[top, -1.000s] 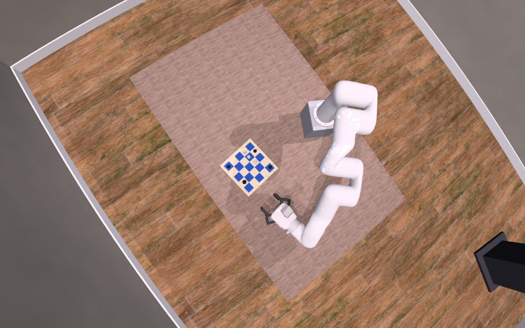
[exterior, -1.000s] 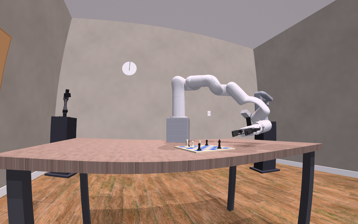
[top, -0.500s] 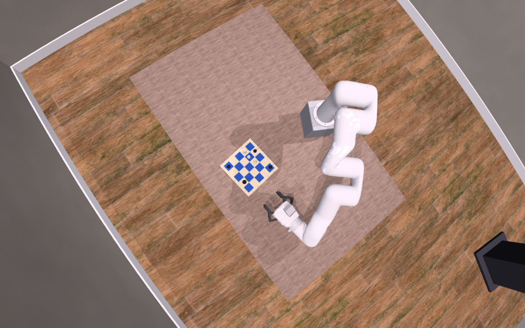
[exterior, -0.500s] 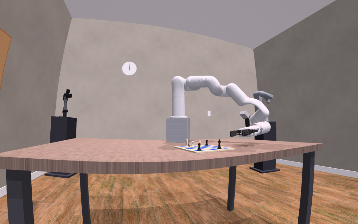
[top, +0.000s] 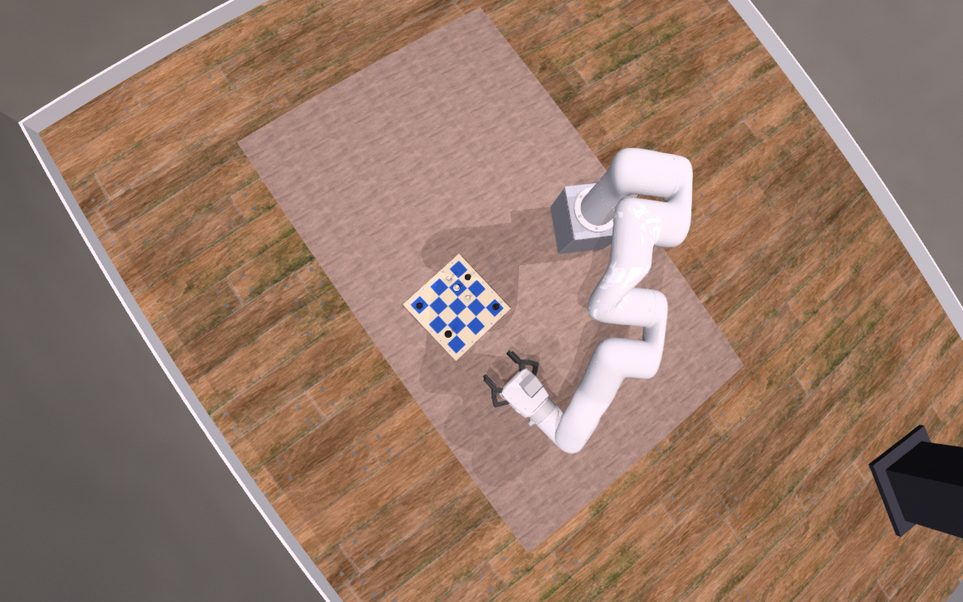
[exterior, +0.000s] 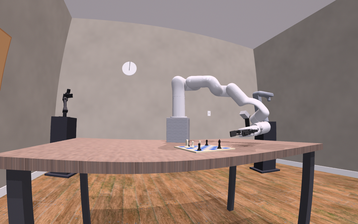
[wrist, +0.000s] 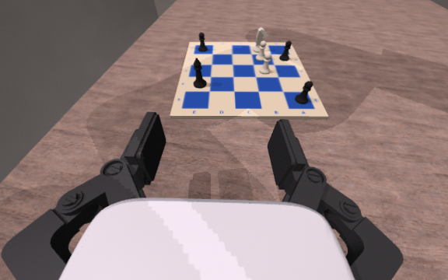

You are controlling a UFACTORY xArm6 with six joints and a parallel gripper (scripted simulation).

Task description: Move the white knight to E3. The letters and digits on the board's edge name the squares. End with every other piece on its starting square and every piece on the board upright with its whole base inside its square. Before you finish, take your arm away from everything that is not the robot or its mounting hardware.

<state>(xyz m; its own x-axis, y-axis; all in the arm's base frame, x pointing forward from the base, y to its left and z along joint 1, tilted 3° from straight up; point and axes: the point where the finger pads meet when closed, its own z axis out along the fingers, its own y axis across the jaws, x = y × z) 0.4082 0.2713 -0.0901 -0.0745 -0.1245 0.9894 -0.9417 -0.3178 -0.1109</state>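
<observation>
My gripper is now 20 mm short of the white knight, 280 mm to the left of it and 50 mm above it. From my hand the other things lie so: blue-and-cream chessboard (30 mm ahead, 200 mm to the right, 70 mm below).
</observation>
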